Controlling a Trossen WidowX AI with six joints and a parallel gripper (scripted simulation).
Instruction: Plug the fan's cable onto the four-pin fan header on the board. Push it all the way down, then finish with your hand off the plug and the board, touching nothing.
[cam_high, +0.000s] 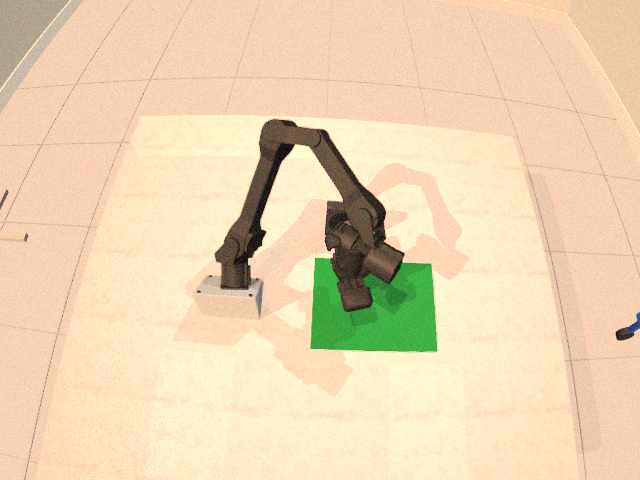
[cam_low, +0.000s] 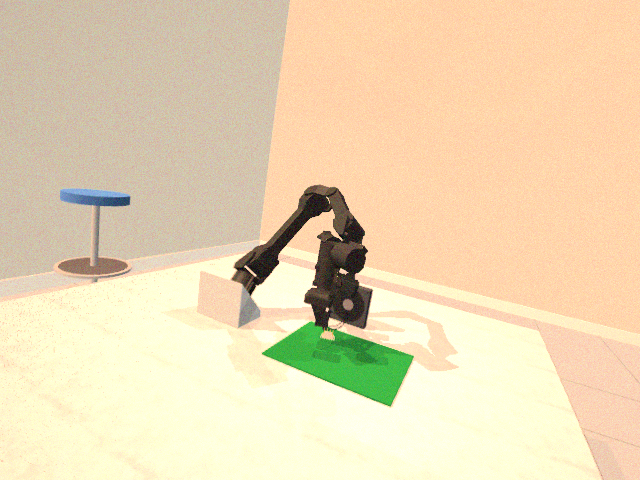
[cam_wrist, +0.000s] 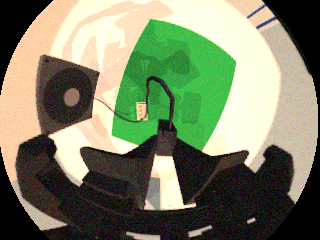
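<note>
The pale four-pin header lies 60 mm below my gripper tip, 50 mm to the left of it and 20 mm ahead of it. Round my gripper tip: green board 80 mm below, 80 mm ahead, 20 mm to the right; dark plug 10 mm ahead, 10 mm above; dark square fan 180 mm to the left, 30 mm ahead.
</note>
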